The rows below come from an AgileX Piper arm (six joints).
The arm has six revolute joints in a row. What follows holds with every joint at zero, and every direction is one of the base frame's.
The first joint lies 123 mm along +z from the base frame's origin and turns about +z.
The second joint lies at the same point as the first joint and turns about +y.
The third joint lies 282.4 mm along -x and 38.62 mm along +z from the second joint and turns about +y.
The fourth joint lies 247.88 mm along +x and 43.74 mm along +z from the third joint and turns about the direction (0.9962, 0, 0.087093).
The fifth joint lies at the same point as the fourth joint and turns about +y.
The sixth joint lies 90.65 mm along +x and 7.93 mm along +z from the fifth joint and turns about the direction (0.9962, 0, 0.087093).
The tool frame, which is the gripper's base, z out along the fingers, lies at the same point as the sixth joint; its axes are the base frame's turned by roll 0, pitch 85 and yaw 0 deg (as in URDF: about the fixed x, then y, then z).
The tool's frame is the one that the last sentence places.
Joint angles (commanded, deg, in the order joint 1, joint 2, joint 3, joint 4, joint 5, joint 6), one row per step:
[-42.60, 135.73, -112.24, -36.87, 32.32, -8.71]
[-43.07, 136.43, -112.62, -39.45, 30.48, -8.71]
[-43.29, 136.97, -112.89, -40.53, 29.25, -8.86]
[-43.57, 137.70, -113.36, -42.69, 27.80, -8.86]
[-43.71, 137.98, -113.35, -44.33, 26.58, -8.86]
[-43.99, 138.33, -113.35, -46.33, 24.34, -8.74]
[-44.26, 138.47, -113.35, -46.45, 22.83, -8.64]
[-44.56, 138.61, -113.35, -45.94, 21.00, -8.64]
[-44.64, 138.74, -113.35, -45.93, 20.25, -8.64]
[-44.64, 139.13, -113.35, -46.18, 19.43, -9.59]
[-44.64, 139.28, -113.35, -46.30, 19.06, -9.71]
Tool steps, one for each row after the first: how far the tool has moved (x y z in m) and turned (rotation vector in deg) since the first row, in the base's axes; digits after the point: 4 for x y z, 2 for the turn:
[-0.0004, -0.0058, -0.0019, -2.29, 0.59, 1.43]
[0.0002, -0.0086, -0.0041, -3.36, 0.72, 2.40]
[0.0009, -0.0127, -0.0064, -5.17, 1.31, 3.75]
[0.0014, -0.0146, -0.0075, -6.50, 1.74, 4.95]
[0.0023, -0.0174, -0.0083, -8.30, 1.67, 6.75]
[0.0026, -0.0192, -0.0085, -8.77, 0.74, 7.42]
[0.0032, -0.0208, -0.0087, -8.99, -0.77, 8.07]
[0.0038, -0.0213, -0.0093, -9.15, -1.20, 8.46]
[0.0050, -0.0214, -0.0124, -9.62, -0.67, 9.67]
[0.0056, -0.0215, -0.0135, -9.75, -0.67, 10.03]

